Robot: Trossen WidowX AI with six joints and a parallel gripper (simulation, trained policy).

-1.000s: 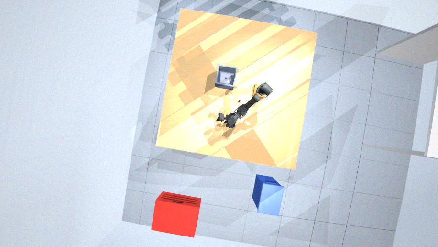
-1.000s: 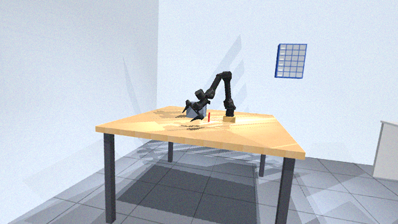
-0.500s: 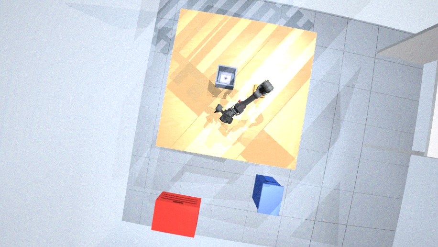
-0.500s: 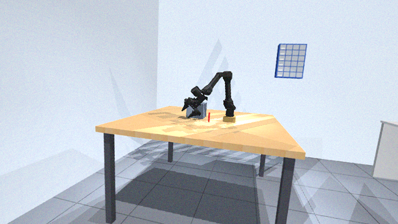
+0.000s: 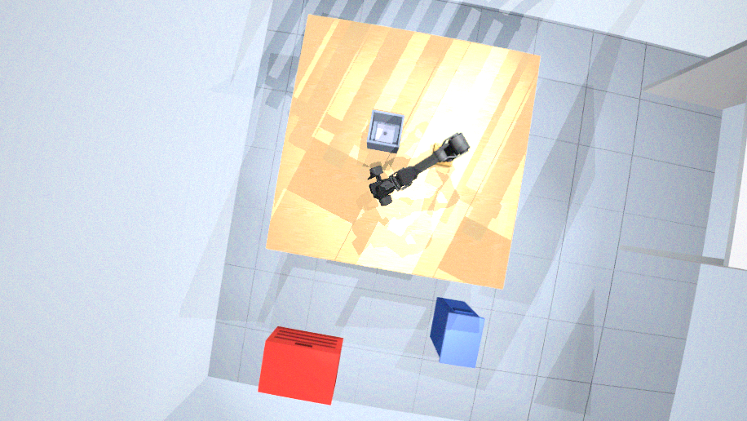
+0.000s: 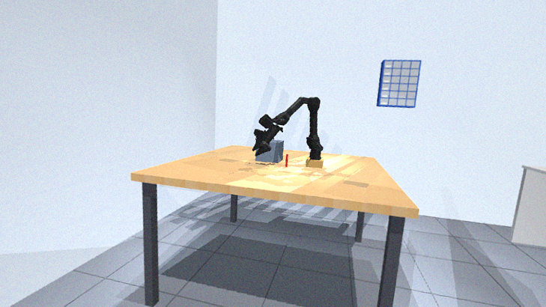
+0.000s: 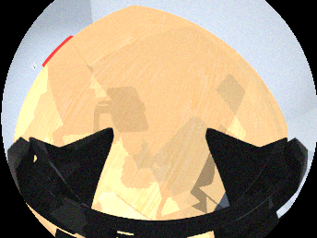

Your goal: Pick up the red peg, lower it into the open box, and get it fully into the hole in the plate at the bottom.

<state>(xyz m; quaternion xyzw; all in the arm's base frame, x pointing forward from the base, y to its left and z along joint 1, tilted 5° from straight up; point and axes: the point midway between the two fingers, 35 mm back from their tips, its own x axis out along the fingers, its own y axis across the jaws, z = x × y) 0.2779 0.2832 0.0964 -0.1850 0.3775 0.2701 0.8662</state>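
My gripper tip is now 150 mm past the red peg, 150 mm to the left of it and 50 mm above it.
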